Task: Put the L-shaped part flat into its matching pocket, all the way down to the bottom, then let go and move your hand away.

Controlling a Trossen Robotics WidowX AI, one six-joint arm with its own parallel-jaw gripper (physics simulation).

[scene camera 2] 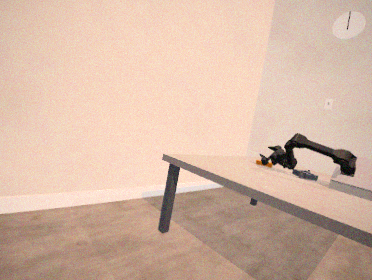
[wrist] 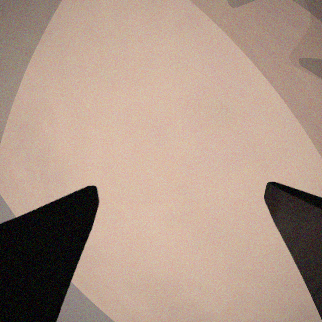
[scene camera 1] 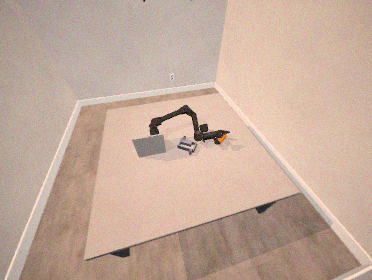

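Seen in the pictures: gripper, fingertip midpoint: [scene camera 2: 263,150] [wrist: 182,192] [scene camera 1: 228,132]; arm's base at its link origin: [scene camera 2: 348,171] [scene camera 1: 154,135].
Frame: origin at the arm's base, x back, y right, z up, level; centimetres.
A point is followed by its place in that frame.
Observation:
The orange part [scene camera 1: 222,138] {y 10.1, x -54.5, z -8.7 cm} [scene camera 2: 260,162] {y 6.5, x -55.9, z -9.6 cm} lies on the table beside and partly behind my fingers; its L shape is too small to make out. My gripper [scene camera 1: 224,136] {y 11.8, x -57.8, z -0.6 cm} [scene camera 2: 267,154] {y 11.8, x -57.8, z -0.6 cm} [wrist: 182,192] {y 11.8, x -57.8, z -0.6 cm} is open with its fingers wide apart. It is low over the table, at or just above the orange part, and the exact gap cannot be told. In the wrist view bare table shows between the fingertips, and the orange part does not show there. The grey-blue pocket fixture [scene camera 1: 183,148] {y 10.9, x -20.1, z -9.4 cm} [scene camera 2: 305,174] {y 0.8, x -21.8, z -8.5 cm} stands on the table between the gripper and the arm's base, apart from the orange part.
A grey upright panel [scene camera 1: 149,146] {y 8.9, x 5.2, z -1.0 cm} stands near the arm's base, beyond the fixture from the gripper. The table [scene camera 1: 165,200] {y 46.7, x 1.5, z -11.5 cm} [scene camera 2: 230,172] {y -50.8, x -44.4, z -11.5 cm} reaches out past all of these. The arm arches over from its base to the gripper. Shadows fall on the table around the hand.

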